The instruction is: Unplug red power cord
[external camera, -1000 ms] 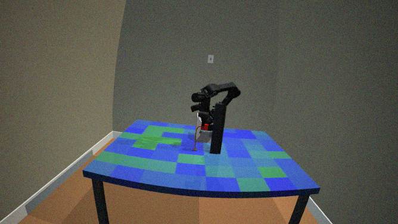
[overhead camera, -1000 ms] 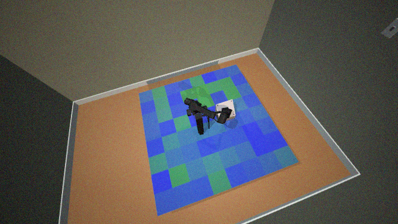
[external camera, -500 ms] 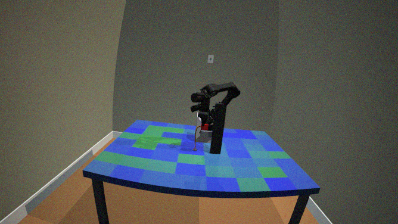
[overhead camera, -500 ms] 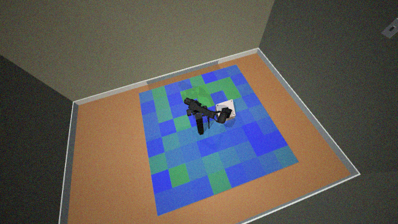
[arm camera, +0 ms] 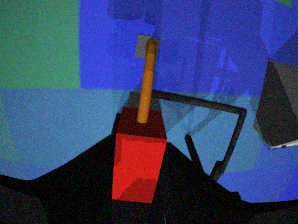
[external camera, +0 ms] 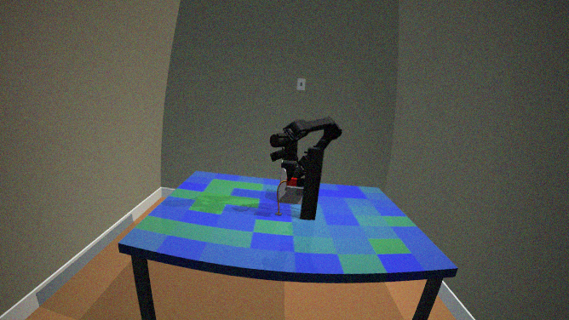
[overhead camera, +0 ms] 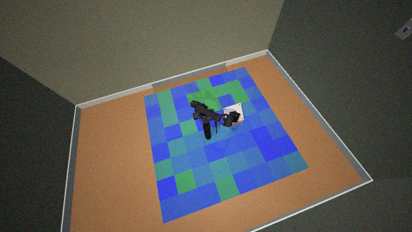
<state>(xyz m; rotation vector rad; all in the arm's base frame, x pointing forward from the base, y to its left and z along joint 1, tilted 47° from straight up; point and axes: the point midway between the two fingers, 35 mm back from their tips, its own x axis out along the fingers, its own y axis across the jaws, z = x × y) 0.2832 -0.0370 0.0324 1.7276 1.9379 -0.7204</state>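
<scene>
Right now the red plug is 3 cm to the left of my gripper tip.
</scene>
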